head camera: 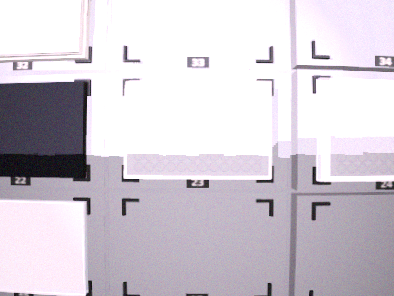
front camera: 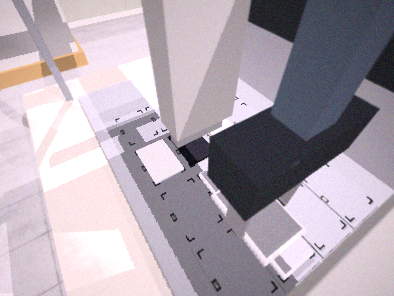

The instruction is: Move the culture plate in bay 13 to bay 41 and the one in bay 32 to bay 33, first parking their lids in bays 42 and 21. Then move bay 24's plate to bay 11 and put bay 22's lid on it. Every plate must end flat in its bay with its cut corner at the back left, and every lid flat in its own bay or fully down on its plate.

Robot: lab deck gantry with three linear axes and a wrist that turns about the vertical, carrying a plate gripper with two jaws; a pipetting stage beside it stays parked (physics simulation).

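Seen in the pictures: robot's base at its link origin: (front camera: 116, 120).
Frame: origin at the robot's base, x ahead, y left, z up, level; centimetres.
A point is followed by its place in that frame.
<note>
My gripper (front camera: 271, 224) hangs raised in the front view, shut on a flat piece (front camera: 275, 234) {x 56.4, y 8.5, z 16.7 cm} with a white edge and a shaded top. I cannot tell whether it is a plate or a lid. Bay 24's plate (front camera: 299, 255) {x 60.6, y 16.1, z 2.9 cm} (head camera: 361, 162) {x 52.3, y 12.3, z 2.9 cm} lies below it, partly hidden by it in the front view. The dark lid (front camera: 196, 150) {x 25.8, y 14.7, z 0.8 cm} (head camera: 42, 120) {x 25.4, y 15.8, z 0.8 cm} lies in bay 22. A pale plate (head camera: 40, 30) {x 25.3, y 23.7, z 1.4 cm} sits in bay 32, its far part cut off. Bays 33 and 13 hold no plate in the head view. Bays 41, 42 and 21 are hidden or out of view.
A white plate with round wells (head camera: 197, 165) {x 39.2, y 12.0, z 1.4 cm} sits in bay 23. A white plate or lid (front camera: 160, 161) {x 23.7, y 4.3, z 0.8 cm} (head camera: 42, 247) {x 25.3, y 4.5, z 0.8 cm} lies in bay 12. The pale pipetting stage (front camera: 197, 65) stands beside the gripper's blue-grey column (front camera: 330, 65) {x 53.3, y 6.8, z 42.1 cm} and hides part of the deck.
</note>
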